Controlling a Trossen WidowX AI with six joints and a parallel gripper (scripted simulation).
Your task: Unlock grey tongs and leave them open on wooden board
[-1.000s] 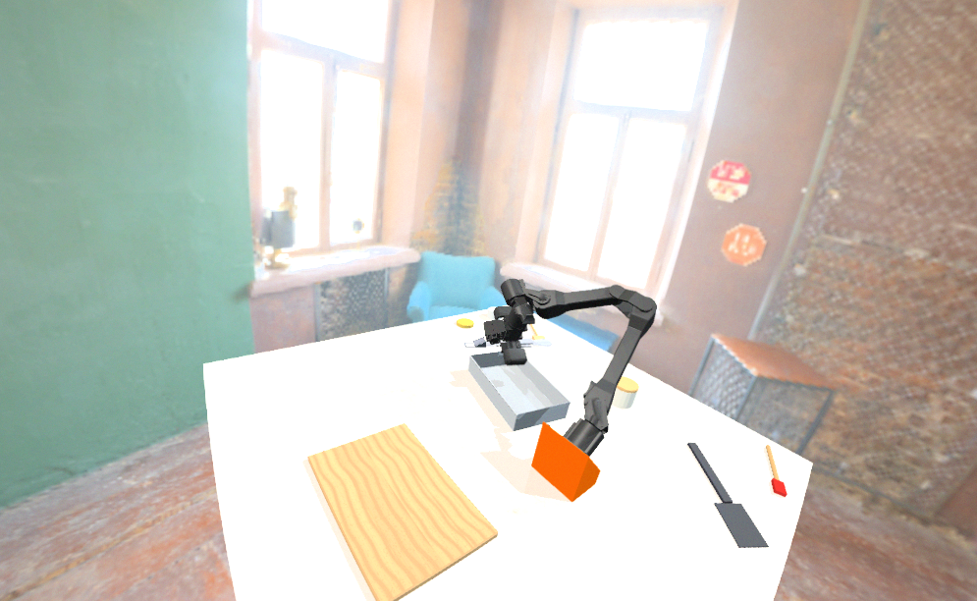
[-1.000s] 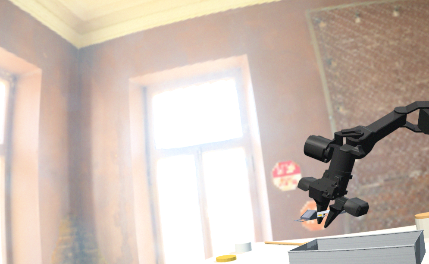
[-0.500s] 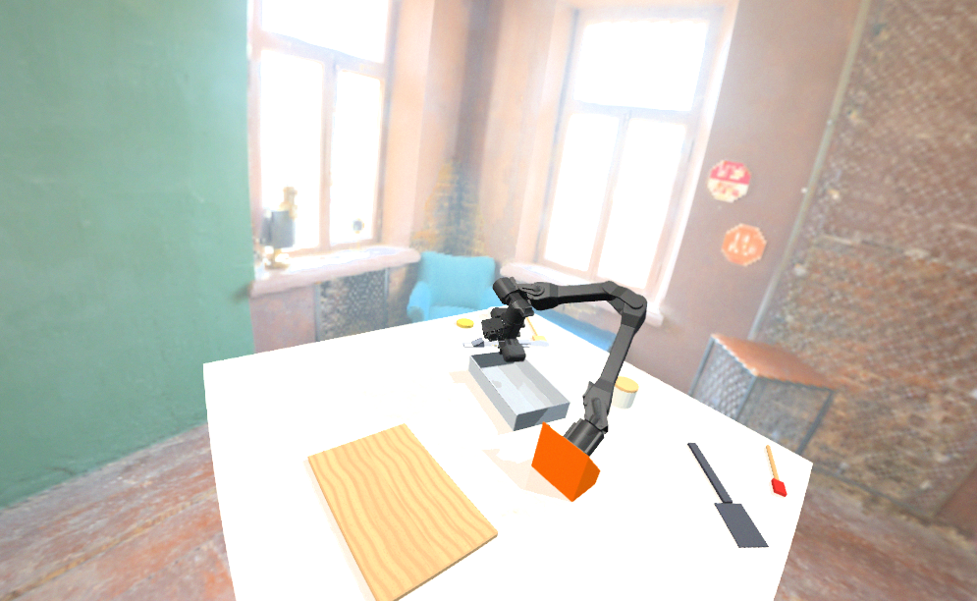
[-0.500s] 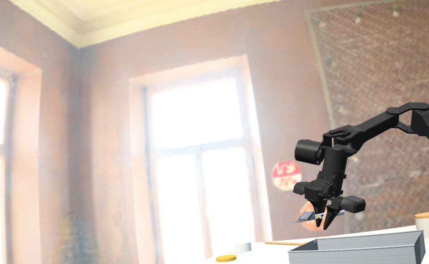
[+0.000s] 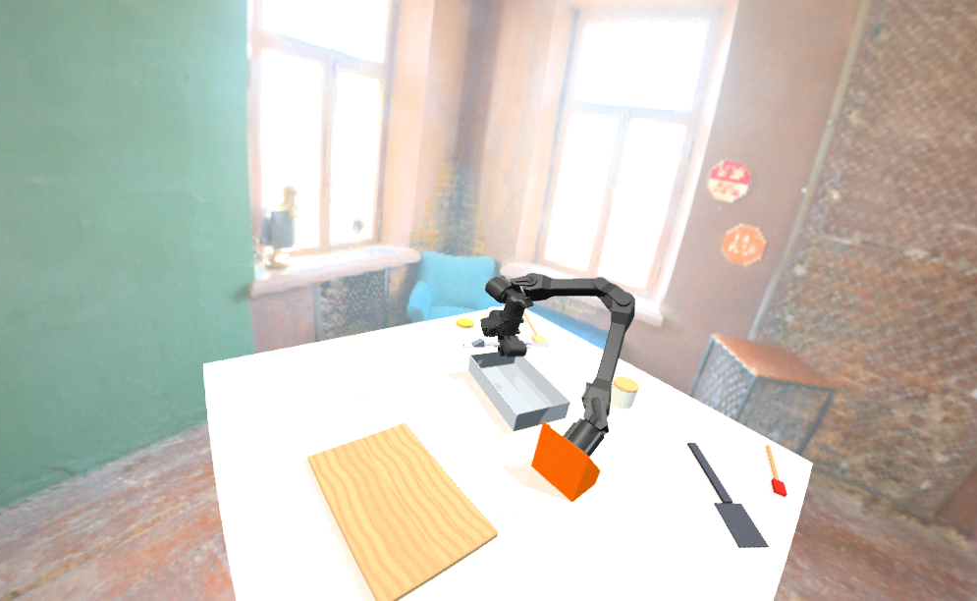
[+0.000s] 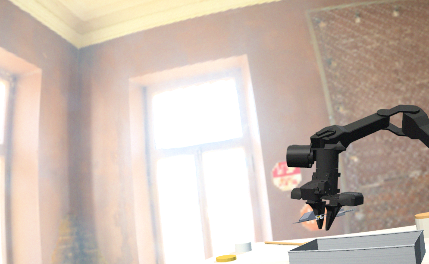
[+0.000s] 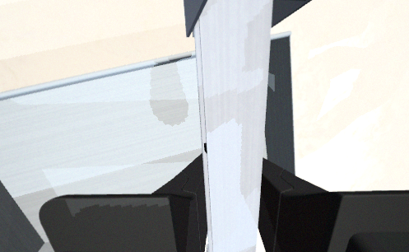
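My gripper tip is now 220 mm past the wooden board, 470 mm to the right of it and 90 mm above it. Also, from my gripper tip: grey roasting tin 80 mm behind, 70 mm below; lidded jar 300 mm behind, 270 mm to the right, 60 mm below; yellow disc 370 mm ahead, 160 mm to the right, 90 mm below.
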